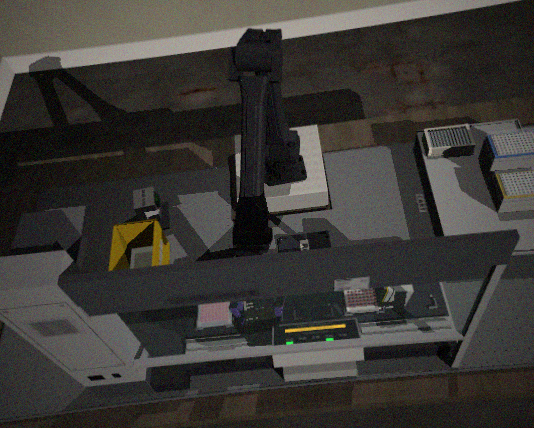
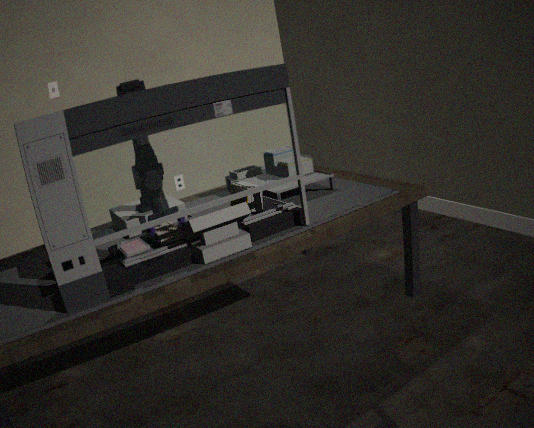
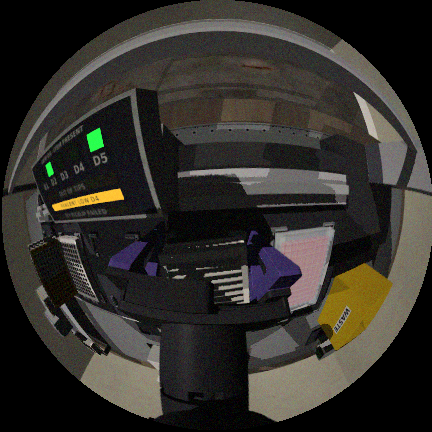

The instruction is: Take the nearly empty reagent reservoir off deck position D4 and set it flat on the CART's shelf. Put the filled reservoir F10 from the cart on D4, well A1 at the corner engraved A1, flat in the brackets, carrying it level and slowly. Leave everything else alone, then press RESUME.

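Seen in the pictures: gripper, between the fingertips: (image 1: 261, 324) (image 2: 173, 241) (image 3: 205, 227); arm's base, origin of its link: (image 1: 285, 172).
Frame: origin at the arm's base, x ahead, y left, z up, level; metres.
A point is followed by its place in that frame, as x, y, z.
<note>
My gripper (image 1: 257, 310) (image 3: 205, 227) @(0.472, -0.136, -0.002) has its purple fingers shut on the two ends of the nearly empty reagent reservoir (image 3: 231, 285) @(0.413, -0.154, 0.021), at D4; dark troughs and pale ribs show, its underside is hidden. The display (image 3: 85, 165) @(0.551, -0.054, 0.063) (image 1: 316, 331) shows an amber "REAGENT LOW D4" bar; D4's item light is dark, D5's and one at the far left are green. The cart (image 1: 450, 190) @(0.176, 0.435, 0.000) (image 2: 320, 178) @(0.410, 0.574, 0.003) stands at the right. A pale trough-like reservoir (image 1: 449, 140) @(0.022, 0.480, 0.028) (image 2: 245, 173) @(0.048, 0.457, 0.020), probably F10, sits on its back left corner; its label is not readable. RESUME cannot be made out.
A pink-topped plate (image 1: 214, 314) (image 3: 305, 265) @(0.406, -0.248, 0.005) (image 2: 134, 246) @(0.406, -0.249, 0.006) sits close beside the gripper. A yellow WASTE bin (image 1: 135, 245) @(0.145, -0.466, -0.030) (image 3: 355, 305) @(0.283, -0.381, 0.039) stands behind it. A grey gantry beam (image 1: 300, 270) @(0.602, -0.030, 0.455) (image 2: 175, 112) crosses above the deck. Tip boxes (image 1: 515, 145) @(0.146, 0.594, 0.103) stand on the cart's right.
</note>
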